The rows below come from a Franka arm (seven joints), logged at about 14 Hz.
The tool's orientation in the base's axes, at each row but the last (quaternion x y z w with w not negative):
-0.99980 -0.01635 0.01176 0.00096
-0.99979 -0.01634 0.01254 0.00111
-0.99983 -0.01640 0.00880 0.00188
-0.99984 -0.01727 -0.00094 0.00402
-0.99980 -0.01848 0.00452 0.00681
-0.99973 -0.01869 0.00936 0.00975
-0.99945 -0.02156 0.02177 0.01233
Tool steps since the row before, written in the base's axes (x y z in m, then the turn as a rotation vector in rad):
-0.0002 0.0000 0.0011 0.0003 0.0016 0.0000
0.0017 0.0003 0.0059 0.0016 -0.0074 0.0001
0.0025 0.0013 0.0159 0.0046 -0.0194 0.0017
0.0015 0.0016 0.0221 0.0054 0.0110 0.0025
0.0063 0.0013 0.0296 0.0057 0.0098 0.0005
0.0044 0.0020 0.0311 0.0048 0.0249 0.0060
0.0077 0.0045 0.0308 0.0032 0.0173 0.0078
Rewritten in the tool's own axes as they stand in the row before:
-0.0002 0.0000 -0.0011 0.0004 -0.0016 0.0000
0.0016 -0.0003 -0.0059 0.0014 0.0074 -0.0002
0.0023 -0.0013 -0.0159 0.0039 0.0195 -0.0018
0.0016 -0.0017 -0.0221 0.0058 -0.0108 -0.0024
0.0061 -0.0015 -0.0296 0.0061 -0.0096 -0.0004
0.0039 -0.0025 -0.0311 0.0056 -0.0248 -0.0056
0.0066 -0.0050 -0.0310 0.0036 -0.0173 -0.0075

